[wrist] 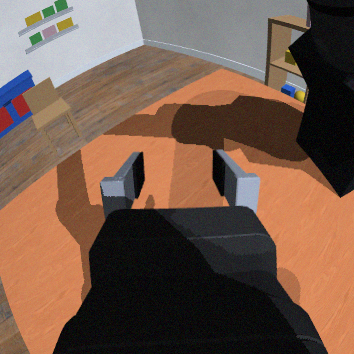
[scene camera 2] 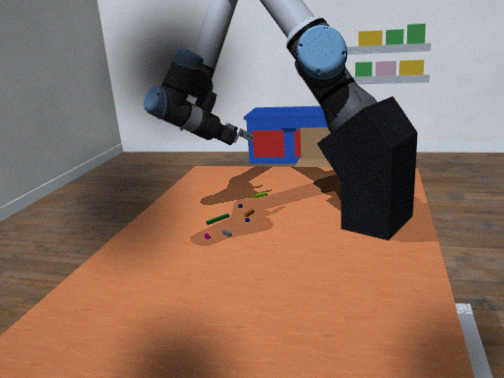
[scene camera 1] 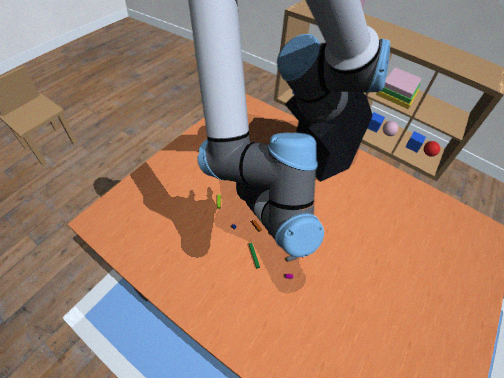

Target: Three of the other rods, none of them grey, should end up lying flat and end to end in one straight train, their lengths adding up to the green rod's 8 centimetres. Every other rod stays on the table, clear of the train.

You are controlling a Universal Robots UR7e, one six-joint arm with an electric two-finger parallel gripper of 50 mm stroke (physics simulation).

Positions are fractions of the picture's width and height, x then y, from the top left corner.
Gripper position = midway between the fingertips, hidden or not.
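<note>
Visible: the gripper (scene camera 2: 0.49,0.36), with a further sighting of the gripper (wrist: 0.50,0.46).
</note>
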